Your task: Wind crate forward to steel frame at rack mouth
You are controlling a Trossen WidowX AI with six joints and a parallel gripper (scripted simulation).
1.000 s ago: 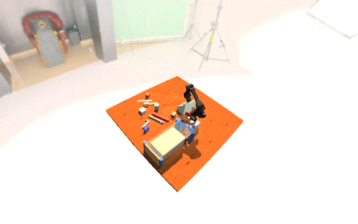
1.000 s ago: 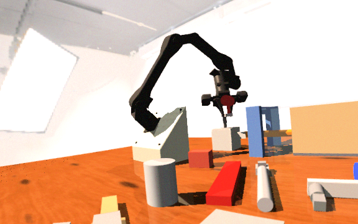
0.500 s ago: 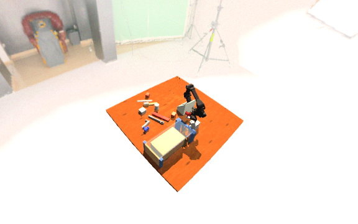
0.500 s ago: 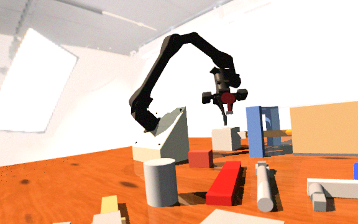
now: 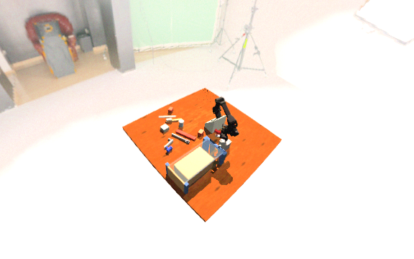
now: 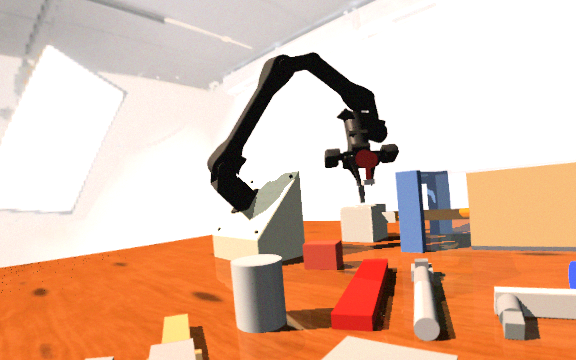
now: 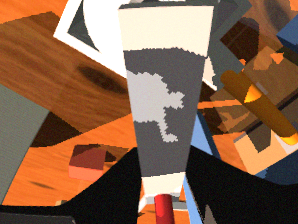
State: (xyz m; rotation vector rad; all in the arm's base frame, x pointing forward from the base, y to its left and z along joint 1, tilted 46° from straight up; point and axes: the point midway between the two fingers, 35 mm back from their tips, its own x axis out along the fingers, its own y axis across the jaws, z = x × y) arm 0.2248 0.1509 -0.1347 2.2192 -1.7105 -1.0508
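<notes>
Now: the red knob 2 cm ahead of my gripper tip, 3 cm to the right of it and 5 cm above it. From my gripper tip the other things lie so: winch (5 cm behind, 4 cm to the left, 11 cm below); frame (12 cm ahead, 4 cm to the left, 3 cm below); clear-panelled cubby (37 cm ahead, 3 cm to the left, 2 cm below).
</notes>
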